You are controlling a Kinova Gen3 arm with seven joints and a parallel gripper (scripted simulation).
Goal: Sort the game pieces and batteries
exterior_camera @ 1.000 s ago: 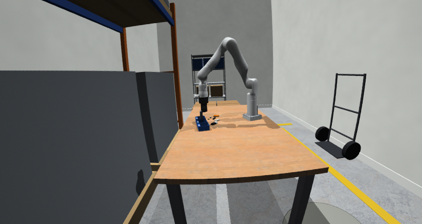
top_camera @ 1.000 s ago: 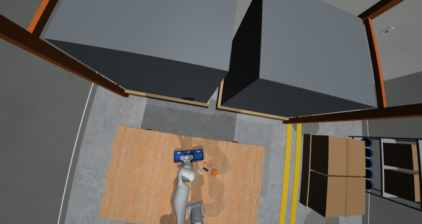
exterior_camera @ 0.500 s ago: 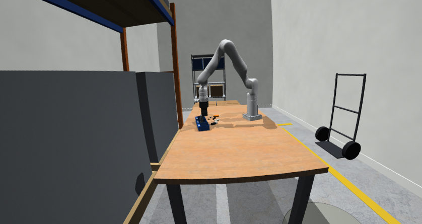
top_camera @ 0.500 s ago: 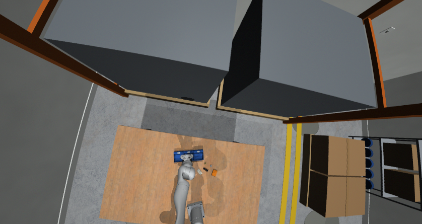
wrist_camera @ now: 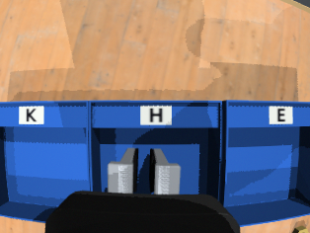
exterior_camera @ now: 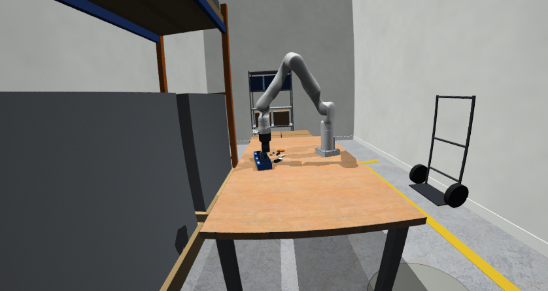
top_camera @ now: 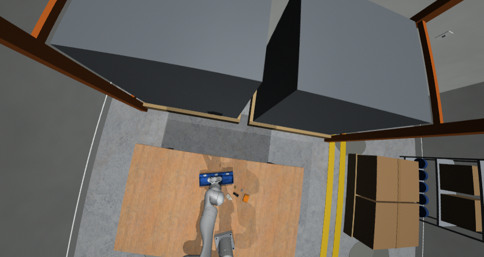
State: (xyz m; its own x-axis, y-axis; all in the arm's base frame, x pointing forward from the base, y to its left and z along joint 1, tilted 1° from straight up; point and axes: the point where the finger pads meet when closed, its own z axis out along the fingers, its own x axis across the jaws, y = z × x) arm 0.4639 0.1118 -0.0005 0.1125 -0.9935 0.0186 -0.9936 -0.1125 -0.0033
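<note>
The blue three-part bin lies 10 mm to the right of my hand and 10 mm below it. Also, from my hand: brass nut (160 mm to the right, 60 mm behind, 30 mm below); white domino (140 mm behind, 120 mm to the right, 30 mm below); dark cylindrical battery (170 mm to the right, 110 mm behind, 30 mm below).
</note>
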